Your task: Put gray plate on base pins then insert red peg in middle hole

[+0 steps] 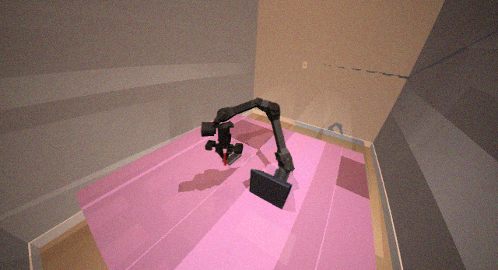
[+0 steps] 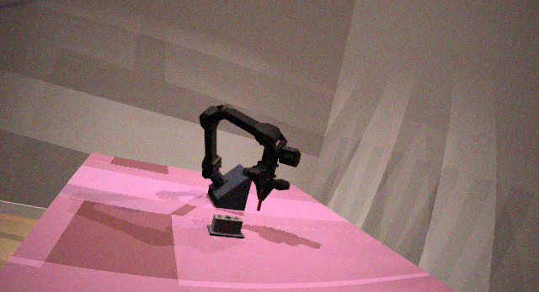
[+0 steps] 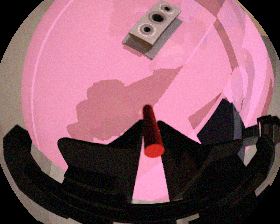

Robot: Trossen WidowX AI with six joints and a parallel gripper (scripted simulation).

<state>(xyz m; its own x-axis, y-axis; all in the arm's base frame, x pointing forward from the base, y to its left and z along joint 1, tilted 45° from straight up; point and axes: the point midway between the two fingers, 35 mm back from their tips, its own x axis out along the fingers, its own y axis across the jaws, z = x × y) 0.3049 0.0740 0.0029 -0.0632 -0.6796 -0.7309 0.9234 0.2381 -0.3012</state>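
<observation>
My gripper tip is now 130 mm to the left of the thick gray plate, 70 mm above it and 50 mm short of it. Round my gripper tip: flat gray base 130 mm to the right, 110 mm below, 50 mm ahead; then red peg right at my gripper tip.
</observation>
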